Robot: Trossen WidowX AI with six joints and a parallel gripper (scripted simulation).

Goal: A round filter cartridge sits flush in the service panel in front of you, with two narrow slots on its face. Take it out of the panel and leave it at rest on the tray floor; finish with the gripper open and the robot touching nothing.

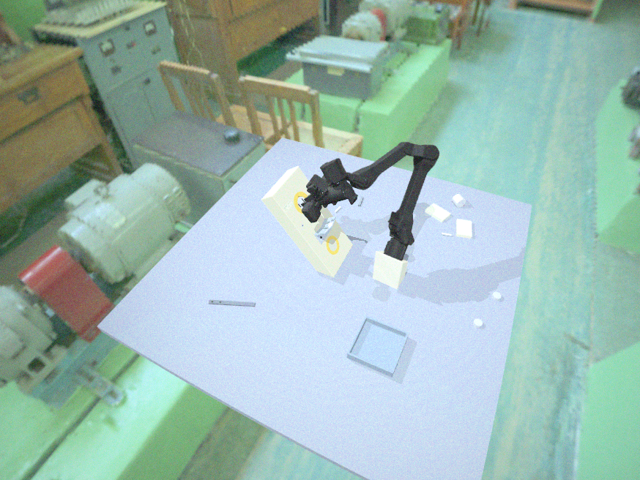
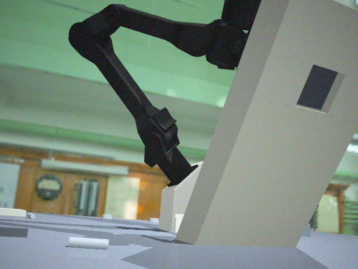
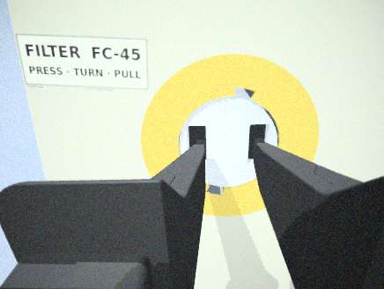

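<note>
My gripper tip is 2 cm short of the round filter cartridge and 1 cm above it. Round my gripper tip: cream service panel: 3 cm behind, 9 cm below; then tray: 42 cm behind, 27 cm to the left, 23 cm below.
</note>
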